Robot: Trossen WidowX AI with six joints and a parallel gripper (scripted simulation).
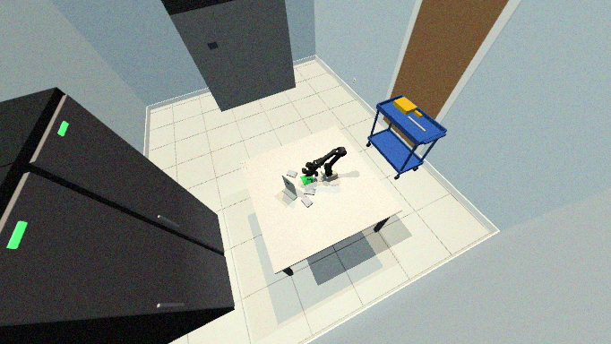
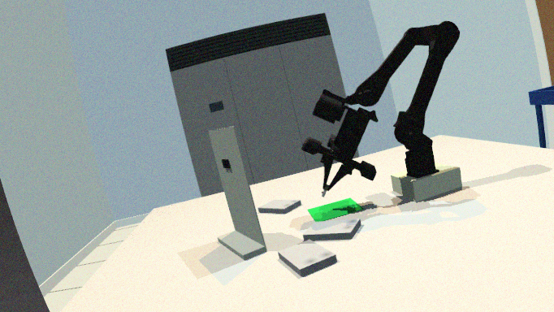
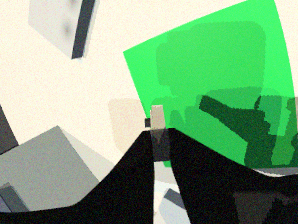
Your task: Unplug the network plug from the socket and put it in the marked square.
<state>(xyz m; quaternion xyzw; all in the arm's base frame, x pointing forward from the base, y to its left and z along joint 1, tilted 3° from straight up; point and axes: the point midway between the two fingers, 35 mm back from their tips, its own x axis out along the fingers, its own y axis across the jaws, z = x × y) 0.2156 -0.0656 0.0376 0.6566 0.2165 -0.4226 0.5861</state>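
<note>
Now: gripper tip 1 cm past the green marked square and 6 cm above it. Also, from my gripper tip: pale network plug: right at my gripper tip; upright panel: 22 cm ahead, 7 cm to the left, 6 cm above.
</note>
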